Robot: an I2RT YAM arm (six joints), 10 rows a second.
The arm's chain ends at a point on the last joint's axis. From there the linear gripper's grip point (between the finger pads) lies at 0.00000 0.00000 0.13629 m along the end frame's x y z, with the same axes.
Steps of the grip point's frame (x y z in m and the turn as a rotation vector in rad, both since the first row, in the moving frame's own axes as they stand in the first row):
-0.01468 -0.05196 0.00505 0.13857 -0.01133 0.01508
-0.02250 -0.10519 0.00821 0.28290 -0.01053 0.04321
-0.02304 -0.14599 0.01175 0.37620 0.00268 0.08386
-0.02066 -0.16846 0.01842 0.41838 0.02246 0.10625
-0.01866 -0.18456 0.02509 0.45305 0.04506 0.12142
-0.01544 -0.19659 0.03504 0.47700 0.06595 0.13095
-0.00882 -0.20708 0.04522 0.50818 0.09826 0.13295
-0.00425 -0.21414 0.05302 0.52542 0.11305 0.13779
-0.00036 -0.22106 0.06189 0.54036 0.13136 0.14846
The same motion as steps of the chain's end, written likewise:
-0.01328 -0.03312 0.00637 0.13857 -0.01133 0.01508
-0.02191 -0.06713 0.01363 0.28290 -0.01053 0.04321
-0.02552 -0.09599 0.02128 0.37620 0.00268 0.08386
-0.02661 -0.11336 0.03020 0.41838 0.02246 0.10625
-0.02826 -0.12544 0.03896 0.45305 0.04506 0.12142
-0.02823 -0.13482 0.05052 0.47700 0.06595 0.13095
-0.02608 -0.14194 0.06305 0.50818 0.09826 0.13295
-0.02369 -0.14718 0.07220 0.52542 0.11305 0.13779
-0.02261 -0.15271 0.08239 0.54036 0.13136 0.14846

